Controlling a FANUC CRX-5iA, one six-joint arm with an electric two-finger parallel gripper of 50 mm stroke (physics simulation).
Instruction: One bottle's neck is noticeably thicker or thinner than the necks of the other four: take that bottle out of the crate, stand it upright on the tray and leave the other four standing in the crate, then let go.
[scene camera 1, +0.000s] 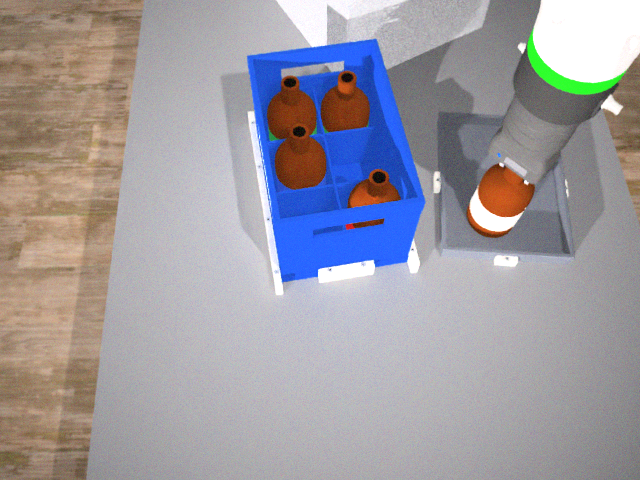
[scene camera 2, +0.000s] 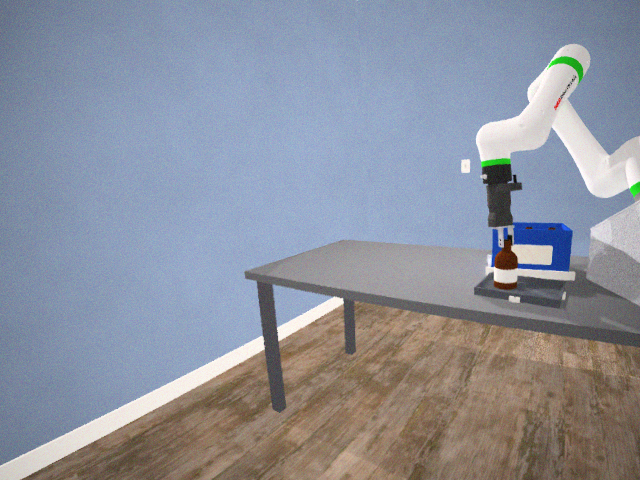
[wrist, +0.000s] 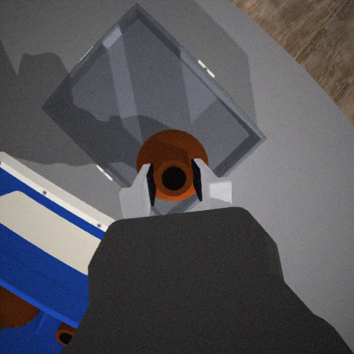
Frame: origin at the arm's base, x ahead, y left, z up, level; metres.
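Where they show: gripper, fingertip midpoint: (scene camera 1: 517, 169) (scene camera 2: 506, 246).
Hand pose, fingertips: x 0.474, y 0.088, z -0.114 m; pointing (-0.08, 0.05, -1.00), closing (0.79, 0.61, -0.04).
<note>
After its pixels a point has its place.
A brown bottle with a white label (scene camera 1: 500, 204) @(x 0.501, y 0.067, z -0.155 m) (scene camera 2: 505, 260) @(x 0.476, y 0.123, z -0.153 m) (wrist: 171, 142) is upright within the grey tray (scene camera 1: 547, 235) @(x 0.517, y 0.163, z -0.250 m) (scene camera 2: 537, 297) @(x 0.383, y 0.226, z -0.232 m) (wrist: 150, 65). Its base looks to be at the tray floor; whether it bears fully is hard to tell. My gripper (scene camera 1: 513, 173) @(x 0.474, y 0.088, z -0.114 m) (scene camera 2: 506, 241) @(x 0.474, y 0.088, z -0.114 m) (wrist: 173, 174) points down and is shut on this bottle's neck. The blue crate (scene camera 1: 299, 250) @(x 0.520, y -0.215, z -0.161 m) (scene camera 2: 561, 250) @(x 0.278, y -0.057, z -0.151 m) (wrist: 45, 277) holds four brown bottles: back left (scene camera 1: 292, 114) @(x 0.318, y -0.191, z -0.133 m), back right (scene camera 1: 345, 109) @(x 0.322, y -0.115, z -0.133 m), middle left (scene camera 1: 300, 164) @(x 0.404, y -0.194, z -0.134 m) and front right (scene camera 1: 373, 196) @(x 0.480, y -0.109, z -0.119 m). The middle right and front left compartments hold no bottle.
White blocks (scene camera 1: 346, 271) @(x 0.531, y -0.151, z -0.229 m) (scene camera 2: 532, 274) @(x 0.372, y -0.046, z -0.241 m) line the crate's base, and small white clips (scene camera 1: 505, 260) @(x 0.549, y 0.083, z -0.240 m) (scene camera 2: 514, 299) @(x 0.446, y 0.217, z -0.246 m) sit at the tray's edges. The crate wall stands close beside the tray. A light grey pedestal (scene camera 1: 403, 31) @(x 0.143, y 0.020, z -0.177 m) (scene camera 2: 615, 253) @(x 0.134, y 0.045, z -0.132 m) stands behind the crate.
</note>
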